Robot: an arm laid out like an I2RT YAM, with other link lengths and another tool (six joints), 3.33 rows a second.
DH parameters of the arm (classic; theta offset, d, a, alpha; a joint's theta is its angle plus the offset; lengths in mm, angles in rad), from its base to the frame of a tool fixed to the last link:
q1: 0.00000 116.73 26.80 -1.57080
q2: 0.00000 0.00 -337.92 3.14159
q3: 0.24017 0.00 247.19 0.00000
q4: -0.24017 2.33 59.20 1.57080
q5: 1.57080 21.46 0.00 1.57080
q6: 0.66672 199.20 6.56 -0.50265
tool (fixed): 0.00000 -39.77 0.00 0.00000
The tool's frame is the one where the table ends.
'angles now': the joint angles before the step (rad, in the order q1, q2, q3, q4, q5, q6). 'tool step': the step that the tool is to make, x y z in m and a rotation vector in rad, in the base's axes. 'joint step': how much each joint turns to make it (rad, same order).
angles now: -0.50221, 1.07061, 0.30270, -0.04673, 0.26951, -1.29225
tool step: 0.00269, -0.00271, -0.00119, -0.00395, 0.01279, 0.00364
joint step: -0.00496, 0.02445, 0.00495, 0.01378, 0.00115, -0.01335
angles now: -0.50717, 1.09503, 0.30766, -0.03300, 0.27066, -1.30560
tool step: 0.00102, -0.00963, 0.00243, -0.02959, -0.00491, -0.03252
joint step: -0.01333, 0.02290, 0.00000, 0.04237, 0.03015, -0.00228
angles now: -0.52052, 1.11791, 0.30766, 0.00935, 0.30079, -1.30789
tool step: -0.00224, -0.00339, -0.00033, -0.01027, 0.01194, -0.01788
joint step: -0.00307, 0.00723, 0.00113, 0.00076, 0.02098, 0.00037
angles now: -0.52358, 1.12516, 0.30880, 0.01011, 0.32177, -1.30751
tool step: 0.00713, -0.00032, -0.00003, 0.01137, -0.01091, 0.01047
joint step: 0.00379, 0.02479, 0.00841, 0.01830, -0.01566, 0.00608
